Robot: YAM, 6 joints.
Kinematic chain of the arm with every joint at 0, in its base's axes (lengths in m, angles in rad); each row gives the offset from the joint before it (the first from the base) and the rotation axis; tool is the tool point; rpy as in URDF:
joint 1: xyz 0 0 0.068 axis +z
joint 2: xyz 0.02 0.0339 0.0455 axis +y
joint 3: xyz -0.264 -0.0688 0 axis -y
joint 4: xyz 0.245 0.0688 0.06 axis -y
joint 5: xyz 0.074 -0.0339 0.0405 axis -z
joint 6: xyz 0.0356 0 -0.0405 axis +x
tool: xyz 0 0 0 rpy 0 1.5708 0
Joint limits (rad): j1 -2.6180..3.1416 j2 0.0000..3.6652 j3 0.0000..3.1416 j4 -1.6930..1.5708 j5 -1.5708..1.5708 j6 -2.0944..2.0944
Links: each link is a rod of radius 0.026 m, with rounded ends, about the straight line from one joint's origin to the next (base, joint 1, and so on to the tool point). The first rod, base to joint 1, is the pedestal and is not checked.
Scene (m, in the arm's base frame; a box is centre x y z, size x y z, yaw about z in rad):
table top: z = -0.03
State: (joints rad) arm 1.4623 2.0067 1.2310 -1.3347 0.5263 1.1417
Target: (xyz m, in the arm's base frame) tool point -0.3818 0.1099 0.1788
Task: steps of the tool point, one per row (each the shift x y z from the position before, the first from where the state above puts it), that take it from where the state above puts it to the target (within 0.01 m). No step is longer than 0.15 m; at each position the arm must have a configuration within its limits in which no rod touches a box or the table.
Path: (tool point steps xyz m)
1: -0.0889 0.0231 0.0060
2: -0.0974 -0.0054 0.0075
3: -0.0964 -0.0367 0.0089
4: -0.0850 -0.0676 0.0104
5: -0.0638 -0.0944 0.0118

